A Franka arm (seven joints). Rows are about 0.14 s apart.
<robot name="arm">
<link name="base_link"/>
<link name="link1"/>
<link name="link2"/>
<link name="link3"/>
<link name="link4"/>
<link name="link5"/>
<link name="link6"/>
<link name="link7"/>
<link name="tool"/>
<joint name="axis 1" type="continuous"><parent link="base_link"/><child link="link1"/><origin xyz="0.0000 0.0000 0.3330" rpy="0.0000 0.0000 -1.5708"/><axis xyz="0 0 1"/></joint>
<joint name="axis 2" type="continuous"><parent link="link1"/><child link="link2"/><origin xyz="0.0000 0.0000 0.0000" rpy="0.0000 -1.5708 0.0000"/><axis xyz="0 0 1"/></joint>
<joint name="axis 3" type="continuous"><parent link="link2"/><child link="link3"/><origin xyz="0.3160 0.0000 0.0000" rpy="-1.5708 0.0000 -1.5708"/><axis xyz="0 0 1"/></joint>
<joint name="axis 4" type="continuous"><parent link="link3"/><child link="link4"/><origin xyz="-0.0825 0.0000 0.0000" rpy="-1.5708 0.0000 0.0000"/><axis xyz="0 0 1"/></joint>
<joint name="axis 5" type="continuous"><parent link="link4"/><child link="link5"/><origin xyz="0.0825 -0.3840 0.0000" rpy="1.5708 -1.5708 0.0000"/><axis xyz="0 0 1"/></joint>
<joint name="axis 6" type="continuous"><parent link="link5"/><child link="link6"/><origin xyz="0.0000 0.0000 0.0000" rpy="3.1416 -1.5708 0.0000"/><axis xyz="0 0 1"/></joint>
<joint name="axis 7" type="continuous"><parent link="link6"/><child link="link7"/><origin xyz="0.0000 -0.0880 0.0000" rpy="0.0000 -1.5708 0.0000"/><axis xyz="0 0 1"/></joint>
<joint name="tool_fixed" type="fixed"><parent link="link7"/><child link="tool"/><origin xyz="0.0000 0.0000 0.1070" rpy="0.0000 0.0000 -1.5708"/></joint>
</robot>
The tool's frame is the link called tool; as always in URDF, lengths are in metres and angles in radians. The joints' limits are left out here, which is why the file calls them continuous.
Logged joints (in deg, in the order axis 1, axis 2, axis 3, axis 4, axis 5, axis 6, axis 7), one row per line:
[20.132 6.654 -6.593 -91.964 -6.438 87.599 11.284]
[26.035 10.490 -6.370 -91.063 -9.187 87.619 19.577]
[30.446 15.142 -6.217 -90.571 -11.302 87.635 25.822]
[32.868 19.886 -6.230 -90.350 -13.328 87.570 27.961]
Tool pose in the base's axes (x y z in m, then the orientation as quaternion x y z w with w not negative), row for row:
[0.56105 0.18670 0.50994 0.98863 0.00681 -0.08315 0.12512]
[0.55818 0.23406 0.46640 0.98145 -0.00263 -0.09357 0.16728]
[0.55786 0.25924 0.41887 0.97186 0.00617 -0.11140 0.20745]
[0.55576 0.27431 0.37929 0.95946 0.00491 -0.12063 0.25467]
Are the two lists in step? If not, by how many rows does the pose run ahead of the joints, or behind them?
The pose runs 1 row ahead of the joints: the pose in row i belongs to the joints in row i + 1.
